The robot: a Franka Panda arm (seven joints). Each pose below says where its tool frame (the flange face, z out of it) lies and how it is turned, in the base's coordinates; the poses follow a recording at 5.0 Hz.
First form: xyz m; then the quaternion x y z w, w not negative.
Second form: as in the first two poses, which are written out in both.
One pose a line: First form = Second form
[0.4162 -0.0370 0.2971 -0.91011 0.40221 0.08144 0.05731] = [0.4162 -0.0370 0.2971 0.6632 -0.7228 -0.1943 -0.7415 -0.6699 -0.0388]
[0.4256 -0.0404 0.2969 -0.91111 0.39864 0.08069 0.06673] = [0.4256 -0.0404 0.2969 0.6692 -0.7156 -0.2002 -0.7372 -0.6733 -0.0573]
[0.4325 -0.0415 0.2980 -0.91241 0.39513 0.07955 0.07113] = [0.4325 -0.0415 0.2980 0.6751 -0.7097 -0.2014 -0.7324 -0.6776 -0.0669]
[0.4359 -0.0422 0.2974 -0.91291 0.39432 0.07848 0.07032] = [0.4359 -0.0422 0.2974 0.6767 -0.7089 -0.1987 -0.7310 -0.6791 -0.0665]
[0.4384 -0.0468 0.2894 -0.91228 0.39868 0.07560 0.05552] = [0.4384 -0.0468 0.2894 0.6707 -0.7190 -0.1822 -0.7358 -0.6759 -0.0410]
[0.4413 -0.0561 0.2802 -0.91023 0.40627 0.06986 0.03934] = [0.4413 -0.0561 0.2802 0.6601 -0.7341 -0.1591 -0.7451 -0.6668 -0.0149]
